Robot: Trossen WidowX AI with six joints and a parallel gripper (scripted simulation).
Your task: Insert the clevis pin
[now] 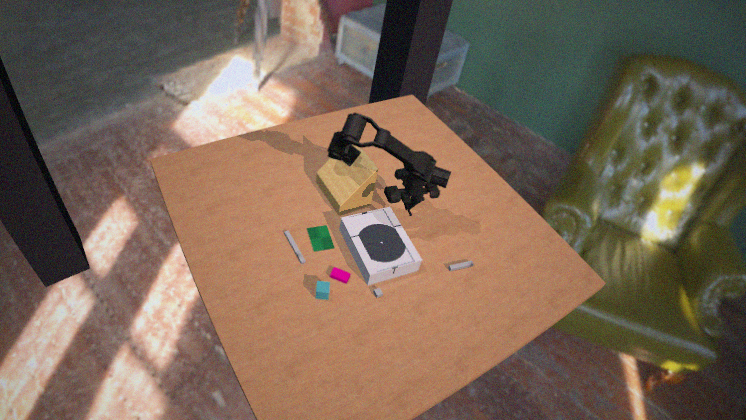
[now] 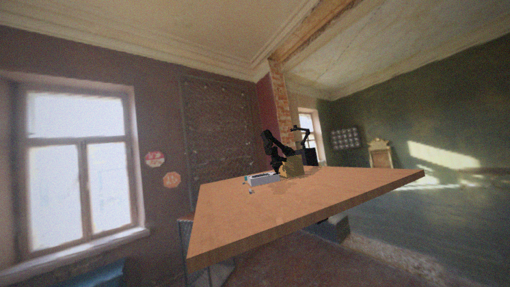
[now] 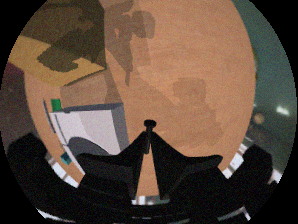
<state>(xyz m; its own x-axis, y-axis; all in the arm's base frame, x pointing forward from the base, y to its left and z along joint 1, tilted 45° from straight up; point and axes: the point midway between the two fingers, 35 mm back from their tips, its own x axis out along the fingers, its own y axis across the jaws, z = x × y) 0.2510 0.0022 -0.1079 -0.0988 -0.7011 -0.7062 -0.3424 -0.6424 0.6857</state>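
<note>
The dark grey disc is 17 cm to the right of my gripper tip, 7 cm ahead of it and 1 cm below it. Also, from my gripper tip: dark clevis pin: 1 cm ahead, 1 cm above; then green tile: 30 cm to the right, 9 cm behind, 7 cm below; then rimmed tray: 16 cm to the right, 5 cm ahead, 2 cm below.
</note>
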